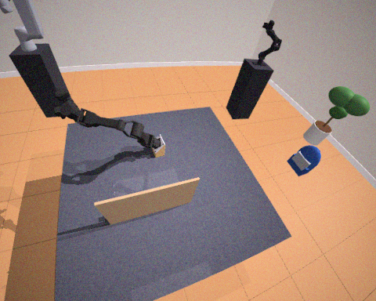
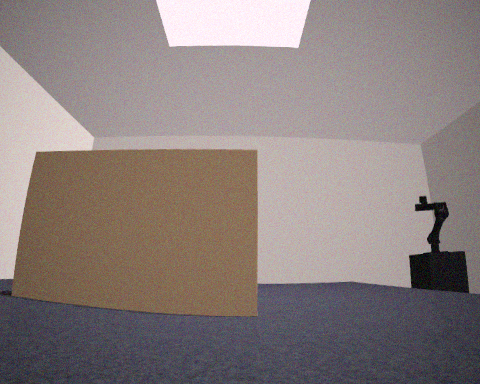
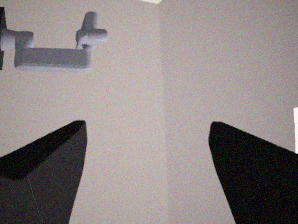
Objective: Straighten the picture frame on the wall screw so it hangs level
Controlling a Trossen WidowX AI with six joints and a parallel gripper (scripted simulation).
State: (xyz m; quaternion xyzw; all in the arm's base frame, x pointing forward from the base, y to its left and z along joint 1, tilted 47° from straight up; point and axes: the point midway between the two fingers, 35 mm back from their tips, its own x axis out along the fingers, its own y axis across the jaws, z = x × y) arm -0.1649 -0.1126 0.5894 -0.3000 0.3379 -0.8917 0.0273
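Now: gripper tip 55 cm short of the picture frame, 43 cm to the right of it and 30 cm above it. Also, from my gripper tip: tan wall panel 56 cm ahead, 44 cm to the left, 31 cm below.
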